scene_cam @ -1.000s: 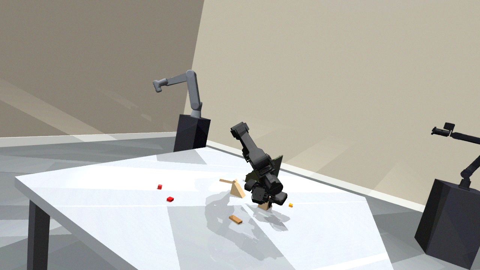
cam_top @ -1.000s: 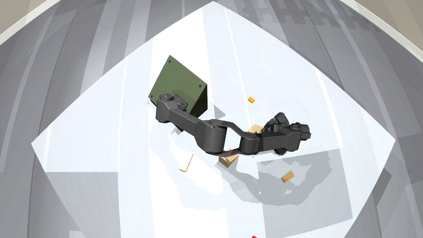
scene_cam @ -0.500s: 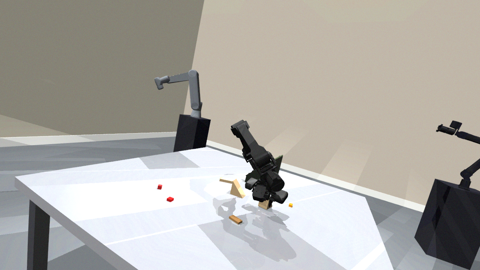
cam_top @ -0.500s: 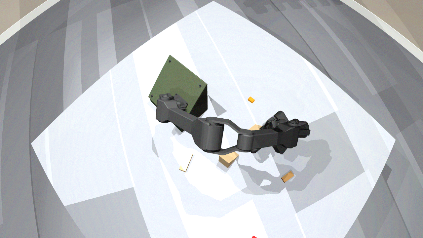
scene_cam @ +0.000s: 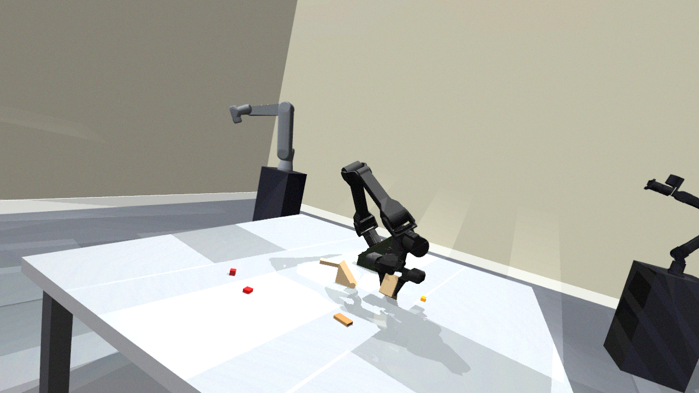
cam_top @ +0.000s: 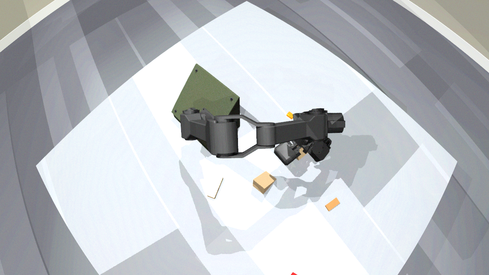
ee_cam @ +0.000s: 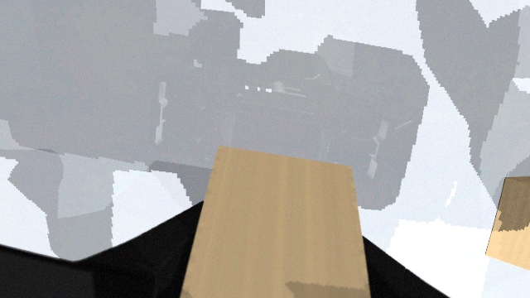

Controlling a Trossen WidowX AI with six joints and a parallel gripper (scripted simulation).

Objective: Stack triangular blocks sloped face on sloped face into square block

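Now: gripper tip 11 cm past the cube, 10 cm to the right of it and 2 cm above it. Round my gripper tip: thin plank: 27 cm to the right, 11 cm behind, 2 cm below.
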